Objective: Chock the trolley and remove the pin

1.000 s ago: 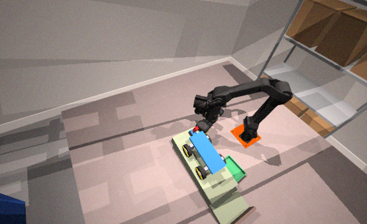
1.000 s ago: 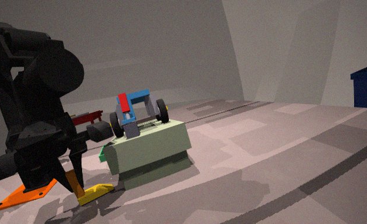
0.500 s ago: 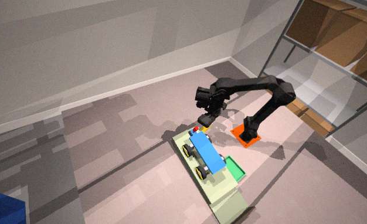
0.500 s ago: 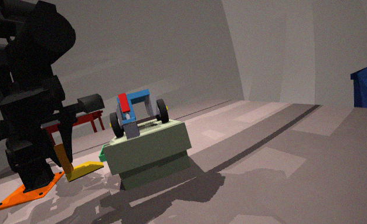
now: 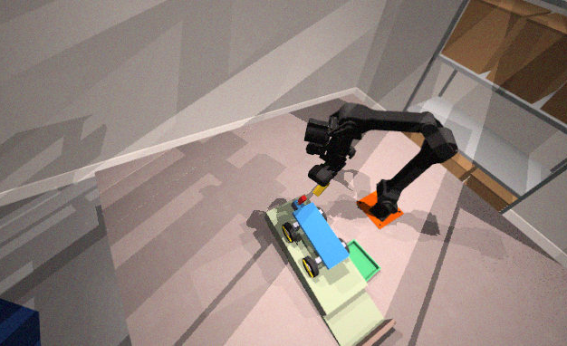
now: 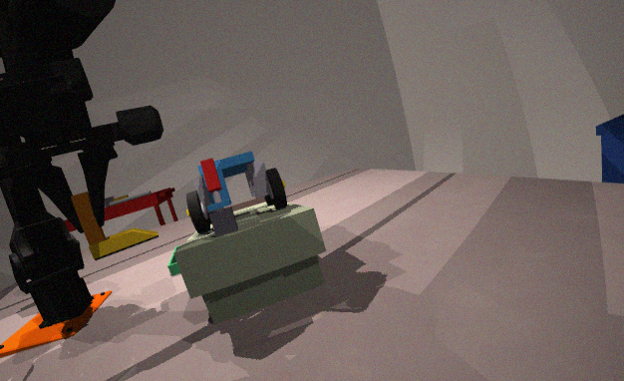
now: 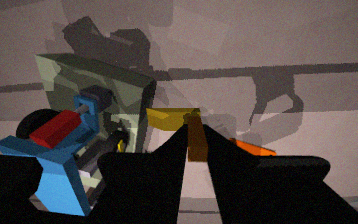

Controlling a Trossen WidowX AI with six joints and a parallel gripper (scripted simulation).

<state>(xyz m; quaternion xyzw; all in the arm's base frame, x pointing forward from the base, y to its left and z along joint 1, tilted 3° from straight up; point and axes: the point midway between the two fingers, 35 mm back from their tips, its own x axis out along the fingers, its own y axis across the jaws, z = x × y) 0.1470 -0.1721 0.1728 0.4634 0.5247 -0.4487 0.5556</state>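
Right now my gripper tip is 130 mm short of the red-headed stop pin and 10 mm to the right of it. Round my gripper tip: blue trolley 170 mm ahead, 120 mm to the left, 20 mm below; yellow chock 20 mm ahead, 10 mm below; pale green ramp 170 mm ahead, 130 mm to the left, 90 mm below.
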